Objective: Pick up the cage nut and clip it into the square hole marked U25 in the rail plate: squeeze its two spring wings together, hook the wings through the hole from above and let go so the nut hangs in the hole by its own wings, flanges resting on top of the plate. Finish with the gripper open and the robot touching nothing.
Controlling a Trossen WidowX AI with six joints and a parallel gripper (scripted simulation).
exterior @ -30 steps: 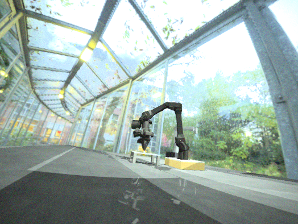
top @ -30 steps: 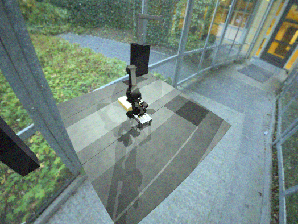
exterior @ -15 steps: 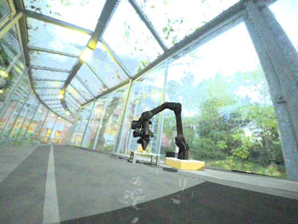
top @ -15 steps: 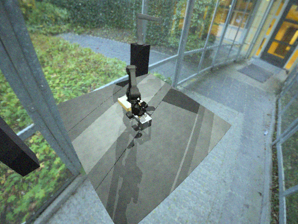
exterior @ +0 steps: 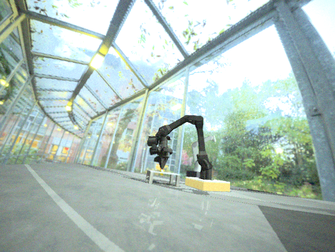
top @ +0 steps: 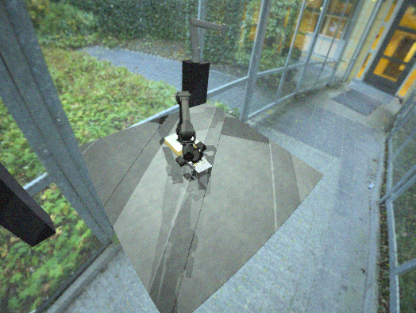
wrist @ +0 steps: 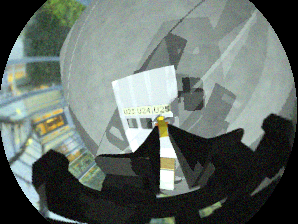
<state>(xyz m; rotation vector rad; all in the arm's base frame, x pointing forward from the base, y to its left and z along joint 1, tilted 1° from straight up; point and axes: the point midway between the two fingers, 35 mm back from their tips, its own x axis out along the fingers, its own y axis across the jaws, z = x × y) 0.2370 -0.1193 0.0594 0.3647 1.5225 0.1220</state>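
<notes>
Right now the yellow cage nut is 10 mm below my gripper tip. From my gripper tip the other things lie so: label strip: 30 mm ahead, 20 mm to the left, 10 mm below.
</notes>
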